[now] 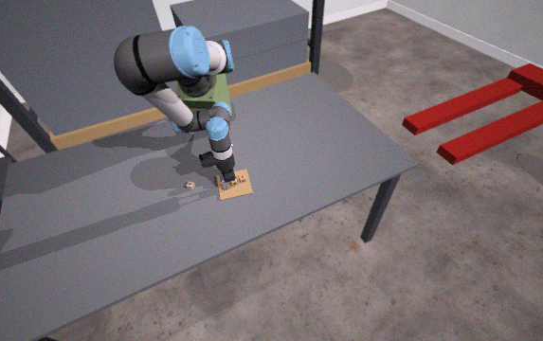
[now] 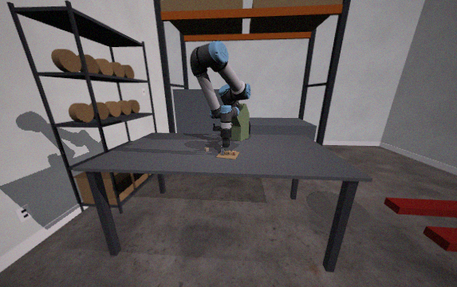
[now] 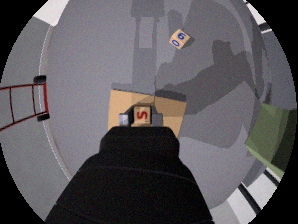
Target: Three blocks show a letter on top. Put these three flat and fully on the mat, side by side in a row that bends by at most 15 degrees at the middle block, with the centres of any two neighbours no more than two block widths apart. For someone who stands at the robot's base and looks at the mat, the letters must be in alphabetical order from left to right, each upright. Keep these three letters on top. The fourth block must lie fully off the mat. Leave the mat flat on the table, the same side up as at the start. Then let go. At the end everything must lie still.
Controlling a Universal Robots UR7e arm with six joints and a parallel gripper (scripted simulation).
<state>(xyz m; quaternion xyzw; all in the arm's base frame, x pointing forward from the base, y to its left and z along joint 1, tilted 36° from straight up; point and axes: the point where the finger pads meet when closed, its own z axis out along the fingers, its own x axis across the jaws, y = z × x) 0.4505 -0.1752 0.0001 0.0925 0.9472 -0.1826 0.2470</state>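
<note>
The tan mat lies 1 cm ahead of my hand, 4 cm to the left of it and 2 cm below it.
</note>
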